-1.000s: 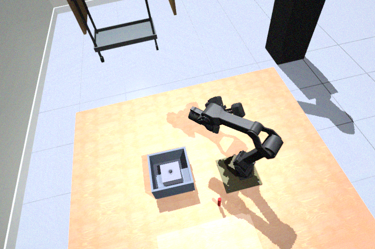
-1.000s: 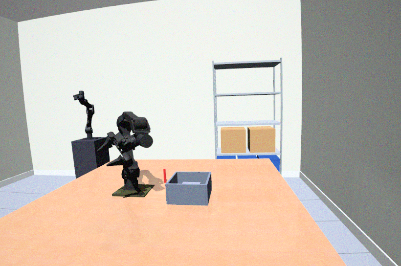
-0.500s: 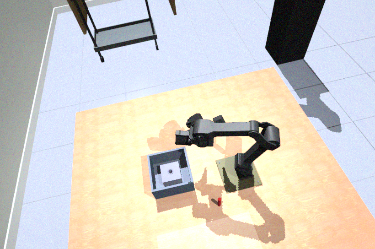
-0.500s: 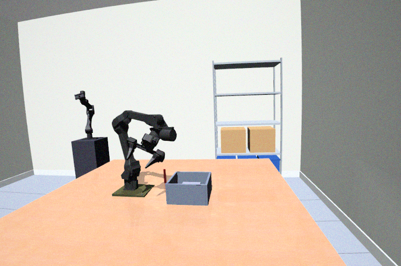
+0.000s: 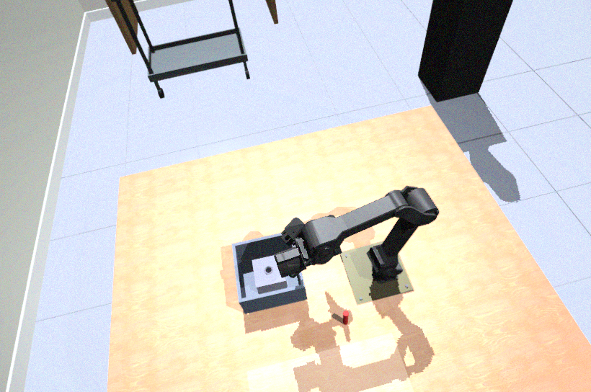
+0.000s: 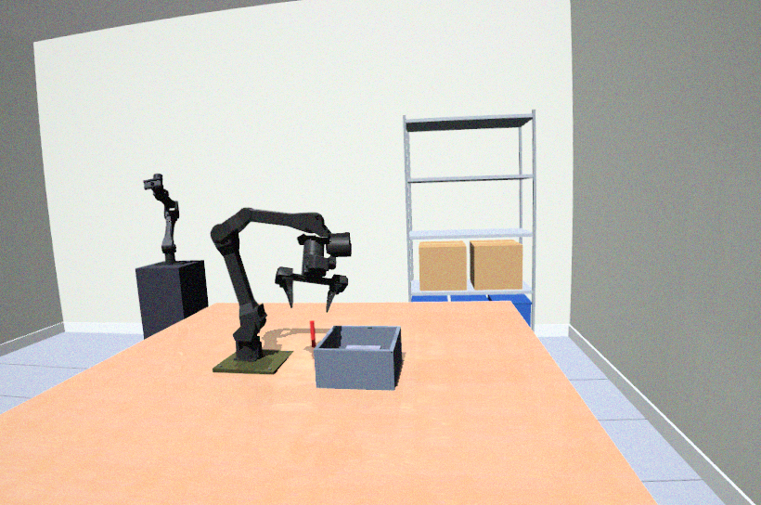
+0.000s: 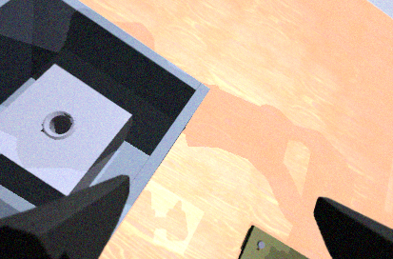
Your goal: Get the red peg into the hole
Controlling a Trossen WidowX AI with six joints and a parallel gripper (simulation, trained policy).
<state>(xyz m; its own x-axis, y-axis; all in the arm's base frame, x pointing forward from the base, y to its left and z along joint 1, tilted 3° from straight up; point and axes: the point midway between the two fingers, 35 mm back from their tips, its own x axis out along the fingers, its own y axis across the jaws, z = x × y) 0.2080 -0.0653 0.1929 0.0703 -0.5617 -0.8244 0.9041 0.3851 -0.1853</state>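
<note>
Right now the red peg is 19 cm to the left of my gripper tip, 13 cm below it and 5 cm behind it. From my gripper tip the other things lie so: box (14 cm below, 13 cm ahead).
</note>
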